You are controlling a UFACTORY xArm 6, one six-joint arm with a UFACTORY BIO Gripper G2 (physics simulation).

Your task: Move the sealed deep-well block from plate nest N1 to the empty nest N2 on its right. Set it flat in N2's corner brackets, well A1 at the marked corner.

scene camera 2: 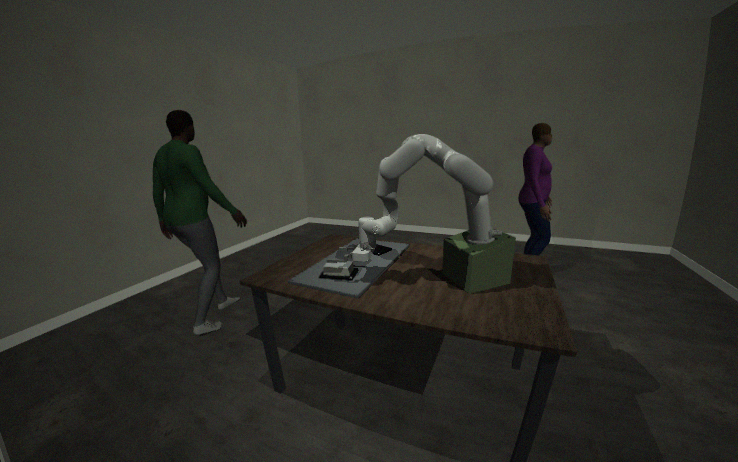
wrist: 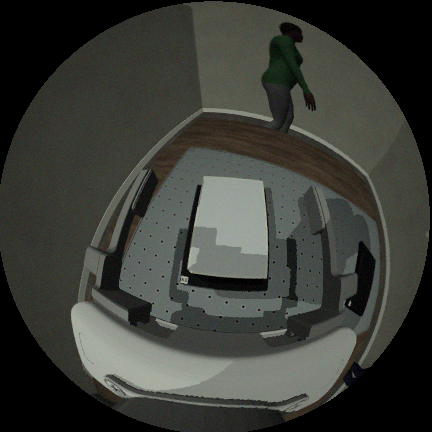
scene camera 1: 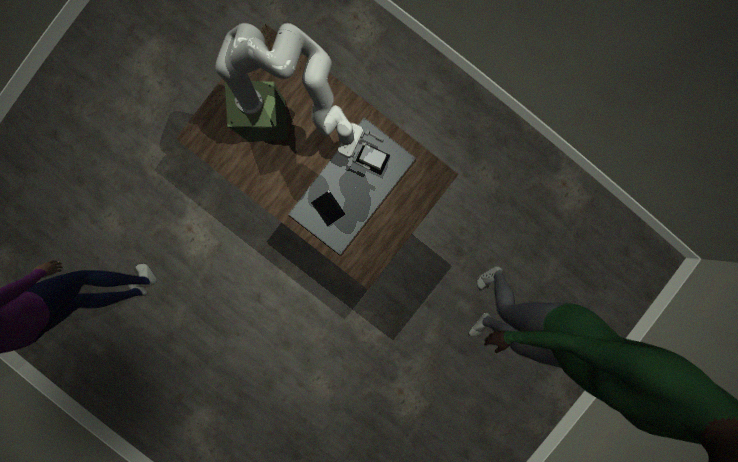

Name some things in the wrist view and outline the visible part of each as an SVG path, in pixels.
My gripper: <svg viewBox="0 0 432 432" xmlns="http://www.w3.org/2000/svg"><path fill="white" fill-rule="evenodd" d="M140 170L121 208L108 248L102 250L88 245L86 248L83 265L96 275L96 281L91 287L93 300L75 303L71 308L70 314L78 353L88 372L109 390L126 399L129 397L147 397L196 405L268 408L278 410L281 415L285 415L303 408L322 397L340 375L356 342L355 332L347 326L340 325L345 314L343 300L354 295L357 290L356 272L339 274L337 271L333 228L322 189L311 185L303 194L310 233L312 235L320 233L323 262L321 306L311 311L288 316L286 328L256 332L213 331L184 326L150 315L152 305L150 302L118 287L122 264L121 258L133 216L144 216L158 182L152 169Z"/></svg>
A sealed deep-well block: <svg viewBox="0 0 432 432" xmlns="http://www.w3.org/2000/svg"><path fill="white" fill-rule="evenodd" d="M203 176L189 249L188 271L190 273L221 277L267 278L267 220L262 180Z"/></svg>
